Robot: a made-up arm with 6 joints. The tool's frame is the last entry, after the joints.
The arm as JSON. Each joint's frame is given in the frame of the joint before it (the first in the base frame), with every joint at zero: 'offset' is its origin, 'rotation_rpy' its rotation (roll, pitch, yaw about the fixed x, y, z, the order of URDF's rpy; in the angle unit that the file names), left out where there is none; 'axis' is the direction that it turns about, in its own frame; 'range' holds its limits. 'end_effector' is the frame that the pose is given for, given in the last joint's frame.
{
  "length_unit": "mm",
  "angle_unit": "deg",
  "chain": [
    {
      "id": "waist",
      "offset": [
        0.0,
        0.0,
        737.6
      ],
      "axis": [
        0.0,
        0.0,
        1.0
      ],
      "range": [
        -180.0,
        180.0
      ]
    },
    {
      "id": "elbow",
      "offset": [
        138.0,
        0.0,
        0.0
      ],
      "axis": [
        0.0,
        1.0,
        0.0
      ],
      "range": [
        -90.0,
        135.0
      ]
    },
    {
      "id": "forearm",
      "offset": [
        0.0,
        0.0,
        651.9
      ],
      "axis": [
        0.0,
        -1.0,
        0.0
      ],
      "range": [
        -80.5,
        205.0
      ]
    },
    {
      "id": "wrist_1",
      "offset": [
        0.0,
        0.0,
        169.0
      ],
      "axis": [
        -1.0,
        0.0,
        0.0
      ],
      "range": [
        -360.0,
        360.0
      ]
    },
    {
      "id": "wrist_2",
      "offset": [
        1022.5,
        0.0,
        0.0
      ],
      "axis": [
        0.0,
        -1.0,
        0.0
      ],
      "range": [
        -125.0,
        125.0
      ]
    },
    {
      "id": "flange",
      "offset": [
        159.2,
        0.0,
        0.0
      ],
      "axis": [
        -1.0,
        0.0,
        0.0
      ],
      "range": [
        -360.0,
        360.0
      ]
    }
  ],
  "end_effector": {
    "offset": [
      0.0,
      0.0,
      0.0
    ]
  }
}
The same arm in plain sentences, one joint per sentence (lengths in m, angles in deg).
The arm has six revolute joints in a row. What follows holds with every joint at zero, and every direction is one of the base frame's. The first joint lies 0.7376 m along +z from the base frame's origin and rotates about +z, from -180.00 to 180.00 deg. The second joint lies 0.1380 m along +x from the first joint and rotates about +y, from -90.00 to 135.00 deg. The third joint lies 0.6519 m along +z from the second joint and rotates about -y, from -80.50 to 205.00 deg. The fourth joint lies 0.1690 m along +z from the third joint and rotates about -x, from -360.00 to 360.00 deg. The fifth joint lies 1.0225 m along +x from the fourth joint and rotates about -y, from -125.00 to 125.00 deg. The sixth joint lies 0.1592 m along +x from the fifth joint and rotates about -x, from -360.00 to 360.00 deg. The tool frame, which is the frame that the pose is given for, lies at the same point as the sixth joint; its axes are parallel to the base frame's.
